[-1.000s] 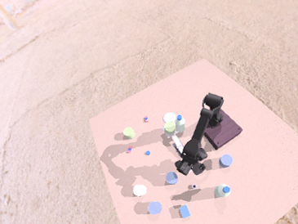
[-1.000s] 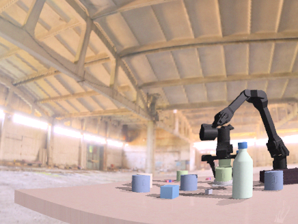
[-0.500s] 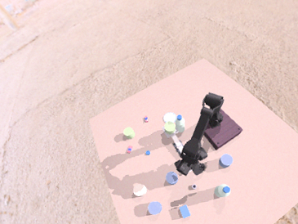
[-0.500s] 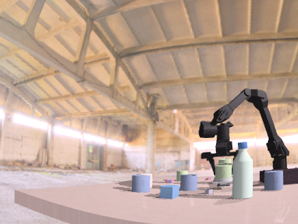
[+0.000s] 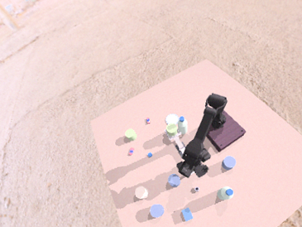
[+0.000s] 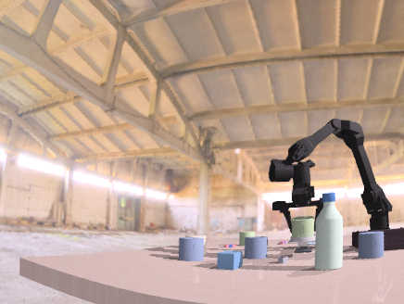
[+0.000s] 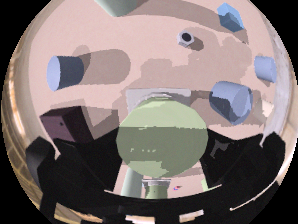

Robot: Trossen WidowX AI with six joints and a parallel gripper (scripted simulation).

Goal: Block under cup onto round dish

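The pale teal block lies 1 cm to the right of my gripper tip and 1 cm below it. Round my gripper tip: cream cylinder 37 cm ahead, 4 cm to the left, 4 cm below; pale round dish 1 cm behind, 39 cm to the right, 7 cm below.
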